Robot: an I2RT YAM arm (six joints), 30 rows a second.
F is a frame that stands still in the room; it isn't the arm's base.
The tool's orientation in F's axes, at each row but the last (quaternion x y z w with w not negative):
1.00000 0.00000 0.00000 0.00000
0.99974 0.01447 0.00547 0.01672
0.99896 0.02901 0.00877 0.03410
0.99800 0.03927 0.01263 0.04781
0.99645 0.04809 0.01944 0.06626
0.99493 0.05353 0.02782 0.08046
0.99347 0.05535 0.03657 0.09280
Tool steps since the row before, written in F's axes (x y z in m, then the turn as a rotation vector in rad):
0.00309 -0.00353 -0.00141 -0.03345 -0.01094 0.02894
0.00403 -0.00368 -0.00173 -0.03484 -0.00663 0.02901
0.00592 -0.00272 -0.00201 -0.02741 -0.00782 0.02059
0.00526 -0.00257 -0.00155 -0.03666 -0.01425 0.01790
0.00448 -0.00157 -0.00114 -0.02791 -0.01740 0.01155
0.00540 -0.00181 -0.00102 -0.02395 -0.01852 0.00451
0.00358 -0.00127 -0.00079 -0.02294 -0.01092 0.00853
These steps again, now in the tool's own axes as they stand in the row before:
0.00309 0.00353 0.00141 -0.03345 0.01094 -0.02894
0.00390 0.00373 0.00190 -0.03471 0.00660 -0.02917
0.00572 0.00291 0.00230 -0.02750 0.00763 -0.02054
0.00500 0.00281 0.00194 -0.03729 0.01304 -0.01753
0.00426 0.00181 0.00154 -0.02910 0.01611 -0.01043
0.00511 0.00216 0.00164 -0.02562 0.01647 -0.00307
0.00335 0.00146 0.00130 -0.02348 0.00991 -0.00829

